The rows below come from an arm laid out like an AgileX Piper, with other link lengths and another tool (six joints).
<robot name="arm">
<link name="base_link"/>
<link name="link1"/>
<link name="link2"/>
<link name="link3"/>
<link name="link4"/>
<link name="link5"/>
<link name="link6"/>
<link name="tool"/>
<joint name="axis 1" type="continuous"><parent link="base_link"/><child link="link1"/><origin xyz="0.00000 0.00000 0.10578" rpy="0.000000 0.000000 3.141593"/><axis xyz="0 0 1"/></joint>
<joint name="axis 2" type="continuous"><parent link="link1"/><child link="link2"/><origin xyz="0.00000 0.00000 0.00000" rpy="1.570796 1.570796 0.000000"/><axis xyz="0 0 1"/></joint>
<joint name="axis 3" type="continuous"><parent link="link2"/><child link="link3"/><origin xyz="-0.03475 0.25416 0.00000" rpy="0.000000 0.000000 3.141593"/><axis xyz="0 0 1"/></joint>
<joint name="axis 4" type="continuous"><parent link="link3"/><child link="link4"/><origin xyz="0.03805 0.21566 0.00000" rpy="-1.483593 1.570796 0.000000"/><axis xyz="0 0 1"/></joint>
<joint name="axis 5" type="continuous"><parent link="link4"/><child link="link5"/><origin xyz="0.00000 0.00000 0.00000" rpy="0.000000 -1.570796 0.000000"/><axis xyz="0 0 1"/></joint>
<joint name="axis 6" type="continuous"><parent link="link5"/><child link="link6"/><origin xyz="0.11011 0.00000 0.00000" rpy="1.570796 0.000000 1.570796"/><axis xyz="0 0 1"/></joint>
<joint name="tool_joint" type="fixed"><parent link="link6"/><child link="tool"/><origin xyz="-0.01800 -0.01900 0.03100" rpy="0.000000 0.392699 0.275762"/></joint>
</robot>
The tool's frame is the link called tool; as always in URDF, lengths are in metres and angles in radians. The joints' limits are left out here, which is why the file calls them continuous.
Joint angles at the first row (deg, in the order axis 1, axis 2, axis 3, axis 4, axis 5, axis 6):
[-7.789 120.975 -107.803 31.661 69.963 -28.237]
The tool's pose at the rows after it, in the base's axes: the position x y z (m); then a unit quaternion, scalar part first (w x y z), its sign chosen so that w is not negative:
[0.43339 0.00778 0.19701 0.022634 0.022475 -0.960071 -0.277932]
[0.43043 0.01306 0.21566 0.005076 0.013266 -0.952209 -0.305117]
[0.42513 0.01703 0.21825 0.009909 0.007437 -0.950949 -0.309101]
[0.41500 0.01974 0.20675 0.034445 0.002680 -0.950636 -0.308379]
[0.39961 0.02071 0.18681 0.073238 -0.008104 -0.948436 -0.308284]
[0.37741 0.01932 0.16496 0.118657 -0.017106 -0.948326 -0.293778]
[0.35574 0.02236 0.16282 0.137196 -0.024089 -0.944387 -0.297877]
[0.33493 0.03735 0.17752 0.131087 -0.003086 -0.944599 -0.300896]
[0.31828 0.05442 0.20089 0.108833 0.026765 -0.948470 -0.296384]
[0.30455 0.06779 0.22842 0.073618 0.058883 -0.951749 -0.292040]
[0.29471 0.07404 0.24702 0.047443 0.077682 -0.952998 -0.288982]
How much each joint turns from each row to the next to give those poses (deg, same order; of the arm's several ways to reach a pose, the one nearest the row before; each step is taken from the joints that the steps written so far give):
[0.001 -3.079 1.179 4.433 -0.001 0.001]
[-0.002 -2.095 0.003 2.978 0.000 1.747]
[0.492 -1.298 1.334 -0.001 0.001 1.275]
[0.308 -1.178 3.989 -0.448 -0.002 -0.001]
[-0.001 -1.224 5.889 -0.525 0.003 -0.142]
[0.001 -1.871 7.040 -2.272 -0.002 -0.231]
[-0.001 -3.768 6.025 0.234 0.001 0.151]
[1.843 -5.680 4.672 0.867 -0.001 -0.549]
[2.851 -5.777 2.059 0.000 0.001 0.388]
[2.426 -5.385 0.349 0.000 0.000 0.107]
[1.263 -3.577 0.002 -0.114 0.000 0.107]

